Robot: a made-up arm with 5 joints.
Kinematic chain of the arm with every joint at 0, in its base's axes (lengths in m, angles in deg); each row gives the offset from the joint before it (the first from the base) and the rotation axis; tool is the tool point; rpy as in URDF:
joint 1: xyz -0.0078 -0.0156 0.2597 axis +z
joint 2: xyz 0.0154 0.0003 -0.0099 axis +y
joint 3: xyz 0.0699 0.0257 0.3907 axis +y
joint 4: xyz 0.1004 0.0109 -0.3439 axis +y
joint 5: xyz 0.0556 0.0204 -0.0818 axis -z
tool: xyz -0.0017 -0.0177 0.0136 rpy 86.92 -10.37 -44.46
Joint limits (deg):
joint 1: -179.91..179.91
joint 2: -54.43..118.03
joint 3: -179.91..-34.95
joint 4: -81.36..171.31
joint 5: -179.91..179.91
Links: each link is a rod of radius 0.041 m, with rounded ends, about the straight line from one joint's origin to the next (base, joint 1, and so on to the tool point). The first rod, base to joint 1, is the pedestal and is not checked.
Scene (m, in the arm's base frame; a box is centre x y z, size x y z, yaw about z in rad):
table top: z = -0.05
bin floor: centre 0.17 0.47 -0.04 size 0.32 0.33 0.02 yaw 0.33
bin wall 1: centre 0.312 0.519 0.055 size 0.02 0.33 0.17 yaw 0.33
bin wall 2: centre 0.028 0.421 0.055 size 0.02 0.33 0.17 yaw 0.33
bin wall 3: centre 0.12 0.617 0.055 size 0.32 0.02 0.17 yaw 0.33
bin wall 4: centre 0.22 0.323 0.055 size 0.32 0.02 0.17 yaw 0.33
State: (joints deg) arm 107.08 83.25 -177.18 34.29 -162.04
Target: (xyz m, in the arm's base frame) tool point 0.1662 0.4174 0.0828
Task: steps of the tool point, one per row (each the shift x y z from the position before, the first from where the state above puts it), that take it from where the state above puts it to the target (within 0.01 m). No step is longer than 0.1 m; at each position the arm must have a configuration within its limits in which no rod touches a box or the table.
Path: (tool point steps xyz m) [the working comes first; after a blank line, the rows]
Joints at the target: 58.96 43.08 -53.63 74.38 -167.48
Straight joint move there: touches bin wall 3.

1: 0.0710 0.0404 -0.0133
2: 0.0776 0.0183 -0.0146
3: 0.0791 -0.0043 -0.0156
4: 0.0756 -0.0266 -0.0155
5: 0.0676 -0.0472 -0.0146
6: 0.0554 -0.0649 -0.0133
7: 0.0399 -0.0792 -0.0112
8: 0.0218 -0.0890 -0.0090
9: 0.0026 -0.0942 -0.0063
10: 0.0043 0.0072 -0.0855
11: -0.0043 -0.0072 -0.0880

